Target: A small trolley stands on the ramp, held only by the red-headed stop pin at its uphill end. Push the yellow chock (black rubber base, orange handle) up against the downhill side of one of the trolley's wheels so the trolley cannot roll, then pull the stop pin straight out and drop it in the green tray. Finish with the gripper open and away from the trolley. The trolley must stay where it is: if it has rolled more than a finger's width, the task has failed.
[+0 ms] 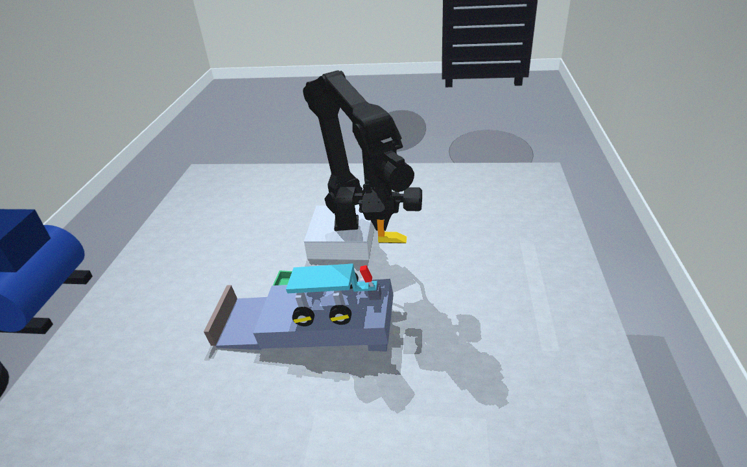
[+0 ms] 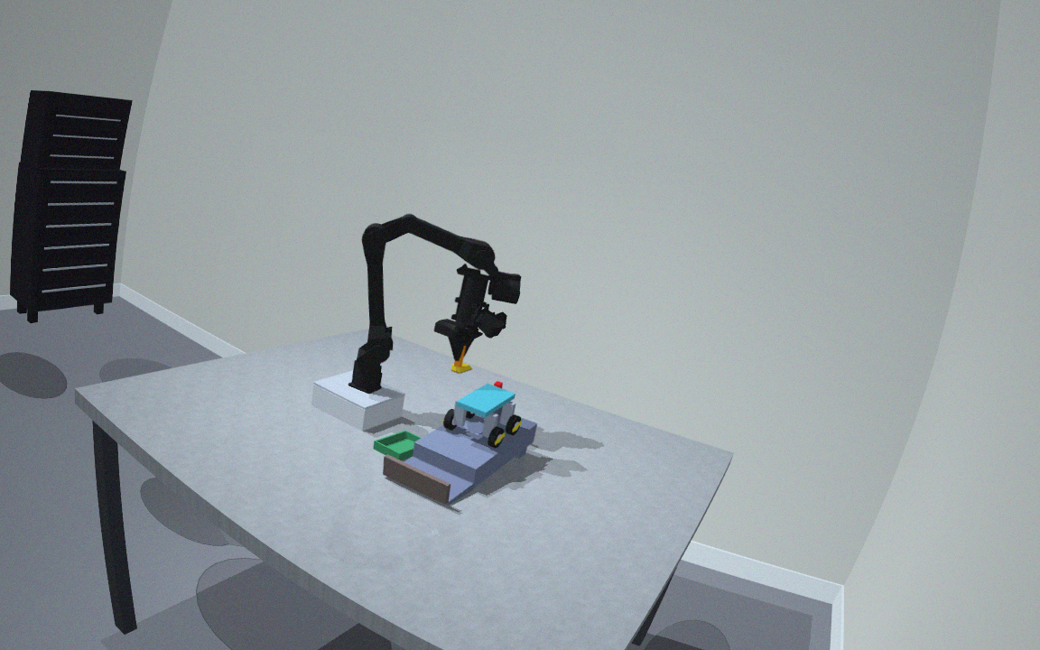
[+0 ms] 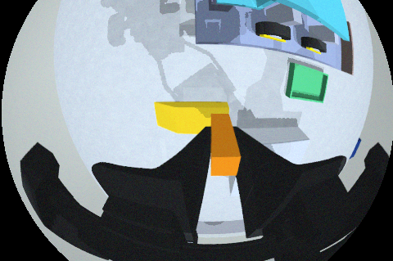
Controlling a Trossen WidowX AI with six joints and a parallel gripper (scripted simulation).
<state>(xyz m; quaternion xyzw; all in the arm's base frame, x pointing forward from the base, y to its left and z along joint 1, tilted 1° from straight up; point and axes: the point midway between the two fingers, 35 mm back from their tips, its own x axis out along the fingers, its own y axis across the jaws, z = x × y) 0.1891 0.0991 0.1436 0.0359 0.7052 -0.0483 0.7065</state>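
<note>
The red-headed stop pin lies 12 cm ahead of my gripper tip, 5 cm below it and 3 cm to the right of it. From my gripper tip the other things lie so: blue-grey ramp: 13 cm to the right, 13 cm below, 13 cm ahead; trolley: 13 cm to the right, 13 cm ahead, 6 cm below; yellow chock: 2 cm to the left, 1 cm below.
</note>
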